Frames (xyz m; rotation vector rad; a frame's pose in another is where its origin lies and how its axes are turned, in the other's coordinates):
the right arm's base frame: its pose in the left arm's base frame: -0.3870 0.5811 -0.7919 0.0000 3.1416 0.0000
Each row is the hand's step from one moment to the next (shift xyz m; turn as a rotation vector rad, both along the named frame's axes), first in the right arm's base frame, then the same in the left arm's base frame.
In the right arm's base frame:
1: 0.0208 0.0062 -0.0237 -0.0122 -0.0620 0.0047
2: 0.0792 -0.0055 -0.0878 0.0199 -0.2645 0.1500
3: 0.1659 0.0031 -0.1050 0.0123 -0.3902 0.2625
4: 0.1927 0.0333 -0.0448 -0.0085 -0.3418 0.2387
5: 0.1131 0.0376 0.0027 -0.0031 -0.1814 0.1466
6: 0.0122 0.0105 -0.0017 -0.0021 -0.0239 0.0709
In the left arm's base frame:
1: -0.0208 0.0062 0.0237 0.0122 -0.0620 -0.0047
2: -0.0792 -0.0055 0.0878 -0.0199 -0.2645 -0.1500
3: -0.1659 0.0031 0.1050 -0.0123 -0.3902 -0.2625
4: -0.1927 0.0333 0.0448 0.0085 -0.3418 -0.2387
5: -0.1131 0.0376 -0.0027 0.0031 -0.1814 -0.1466
6: -0.0122 0.0105 0.0017 0.0021 -0.0239 -0.0709

